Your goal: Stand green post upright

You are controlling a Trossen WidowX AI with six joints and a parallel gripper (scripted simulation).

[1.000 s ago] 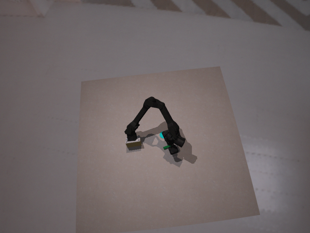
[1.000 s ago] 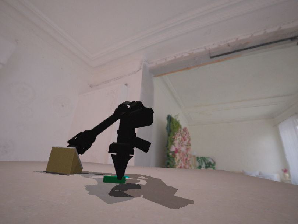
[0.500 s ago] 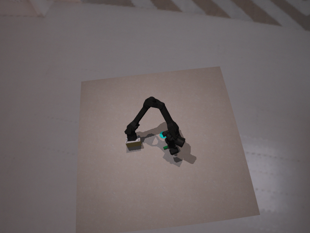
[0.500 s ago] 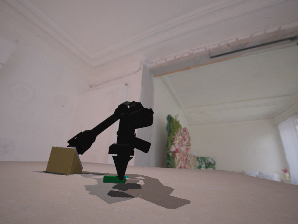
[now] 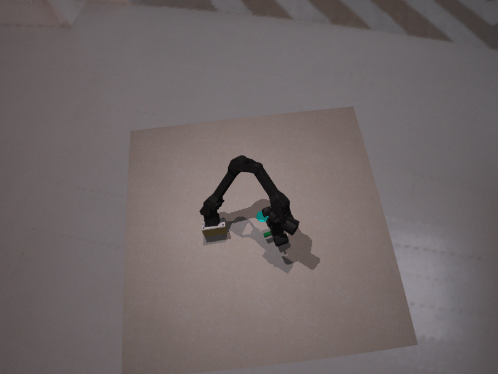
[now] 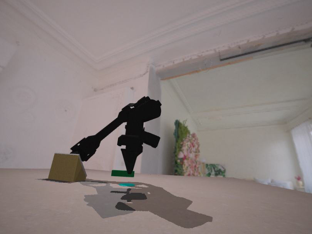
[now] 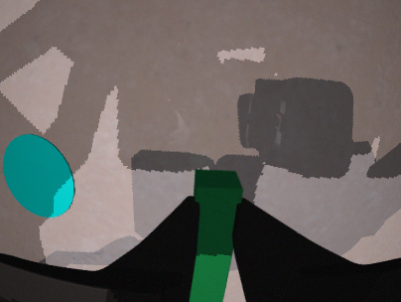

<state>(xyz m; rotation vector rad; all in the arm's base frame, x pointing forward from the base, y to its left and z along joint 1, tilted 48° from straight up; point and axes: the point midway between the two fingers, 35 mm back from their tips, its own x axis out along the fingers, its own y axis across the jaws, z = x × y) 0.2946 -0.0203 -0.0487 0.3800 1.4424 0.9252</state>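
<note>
My gripper tip is 10 cm to the right of the cyan circle, 5 cm past it and 5 cm above it. The rest, counted from my gripper tip: green post: 2 cm behind, 1 cm to the right.
</note>
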